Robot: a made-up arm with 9 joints.
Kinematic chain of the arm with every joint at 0, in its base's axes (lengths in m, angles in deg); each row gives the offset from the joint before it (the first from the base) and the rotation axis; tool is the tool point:
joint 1: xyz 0 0 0.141 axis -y
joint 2: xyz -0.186 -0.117 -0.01 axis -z
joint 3: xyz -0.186 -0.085 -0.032 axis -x
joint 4: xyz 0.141 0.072 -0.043 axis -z
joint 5: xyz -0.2 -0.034 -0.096 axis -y
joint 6: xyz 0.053 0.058 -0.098 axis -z
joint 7: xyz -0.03 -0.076 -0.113 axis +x
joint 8: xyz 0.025 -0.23 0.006 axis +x
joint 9: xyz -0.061 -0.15 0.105 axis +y
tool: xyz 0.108 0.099 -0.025
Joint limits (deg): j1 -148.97..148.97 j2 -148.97..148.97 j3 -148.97..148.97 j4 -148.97..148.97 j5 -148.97..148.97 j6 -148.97..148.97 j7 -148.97..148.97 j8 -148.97..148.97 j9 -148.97..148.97
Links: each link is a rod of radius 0.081 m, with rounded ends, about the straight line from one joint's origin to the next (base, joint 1, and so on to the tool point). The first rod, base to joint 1, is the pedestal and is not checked.
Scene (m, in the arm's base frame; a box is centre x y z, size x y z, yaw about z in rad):
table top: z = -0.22
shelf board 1: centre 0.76 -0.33 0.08 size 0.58 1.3 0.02 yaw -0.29
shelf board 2: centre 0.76 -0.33 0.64 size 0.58 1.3 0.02 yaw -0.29
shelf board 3: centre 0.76 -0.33 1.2 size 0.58 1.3 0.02 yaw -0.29
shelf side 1: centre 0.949 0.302 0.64 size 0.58 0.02 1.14 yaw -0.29
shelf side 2: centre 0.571 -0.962 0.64 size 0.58 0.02 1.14 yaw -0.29
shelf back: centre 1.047 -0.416 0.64 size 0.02 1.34 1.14 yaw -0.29
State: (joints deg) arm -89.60 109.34 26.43 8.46 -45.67 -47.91 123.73 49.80 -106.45
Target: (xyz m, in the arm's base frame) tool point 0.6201 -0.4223 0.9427
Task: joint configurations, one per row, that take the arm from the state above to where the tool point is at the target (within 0.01 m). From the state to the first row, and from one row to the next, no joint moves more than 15 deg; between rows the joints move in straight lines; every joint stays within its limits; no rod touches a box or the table.
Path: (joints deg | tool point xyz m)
1: -100.16 113.69 33.04 -1.25 -37.12 -42.06 124.78 35.59 -109.73 | -0.5318 0.6219 0.5203
2: -110.71 118.04 39.65 -10.97 -28.56 -36.21 125.83 21.37 -113.02 | -0.3307 0.6087 0.7327
3: -121.27 122.39 46.26 -20.68 -20.01 -30.37 126.88 7.16 -116.30 | -0.0728 0.5739 0.8284
4: -131.82 126.75 52.87 -30.39 -11.45 -24.52 127.93 -7.05 -119.59 | 0.1762 0.5242 0.8095
5: -142.38 131.10 59.48 -40.11 -2.90 -18.67 128.98 -21.27 -122.87 | 0.3713 0.4690 0.7064
6: -141.60 116.53 61.29 -34.23 -4.96 -24.78 121.15 -10.43 -119.90 | 0.4938 0.3536 0.8035
7: -140.83 101.96 63.11 -28.35 -7.02 -30.89 113.31 0.40 -116.92 | 0.5876 0.1946 0.8825
8: -140.06 87.38 64.92 -22.47 -9.08 -37.00 105.48 11.23 -113.95 | 0.6432 0.0027 0.9357
9: -139.28 72.81 66.73 -16.59 -11.14 -43.11 97.65 22.07 -110.98 | 0.6547 -0.2080 0.9572
10: -138.51 58.24 68.55 -10.72 -13.20 -49.22 89.82 32.90 -108.00 | 0.6202 -0.4223 0.9427

